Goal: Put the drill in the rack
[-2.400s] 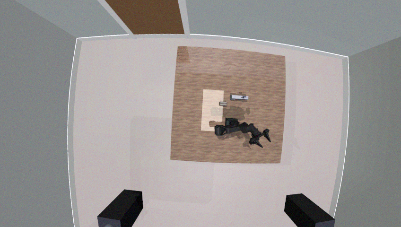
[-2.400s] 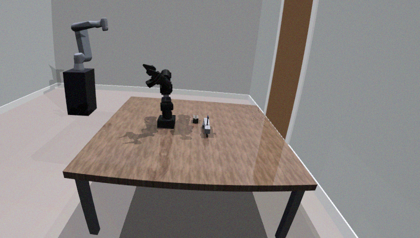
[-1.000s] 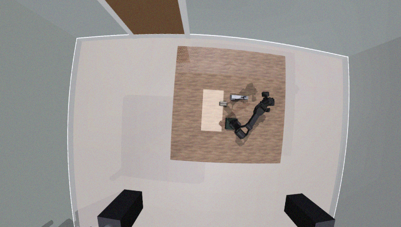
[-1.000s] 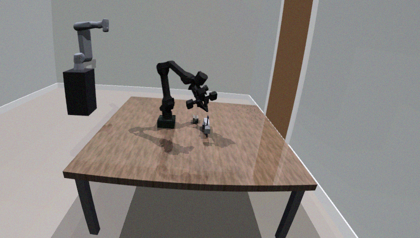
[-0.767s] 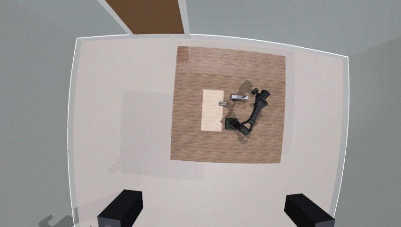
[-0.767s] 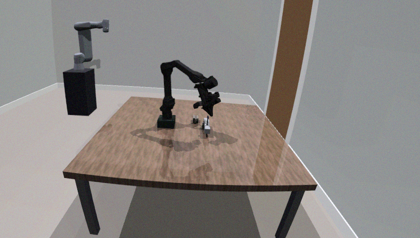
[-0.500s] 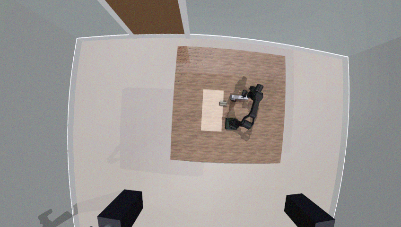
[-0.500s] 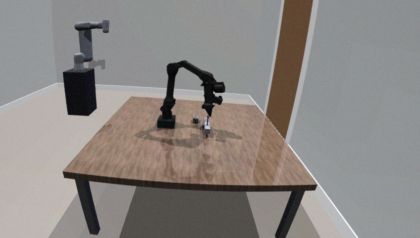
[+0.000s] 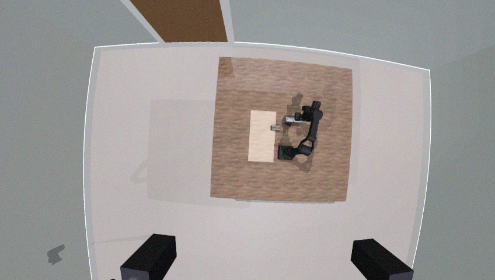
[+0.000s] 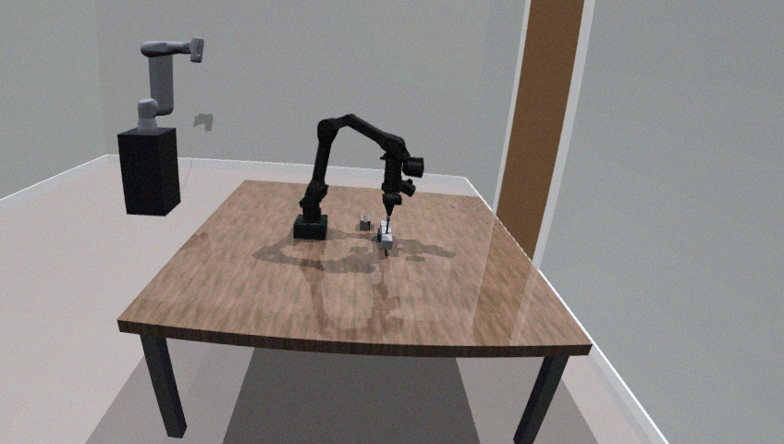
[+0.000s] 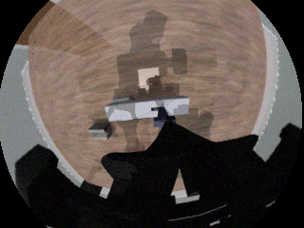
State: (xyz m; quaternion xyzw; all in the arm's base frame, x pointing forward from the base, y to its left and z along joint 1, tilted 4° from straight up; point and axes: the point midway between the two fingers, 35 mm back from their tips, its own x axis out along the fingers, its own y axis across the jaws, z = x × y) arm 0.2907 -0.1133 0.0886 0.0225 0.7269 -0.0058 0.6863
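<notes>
Right now my gripper tip is 9 cm above the drill and 6 cm to the right of it. The rest, counted from my gripper tip: grey slatted rack (21 cm to the left, 11 cm below, 7 cm behind).
</notes>
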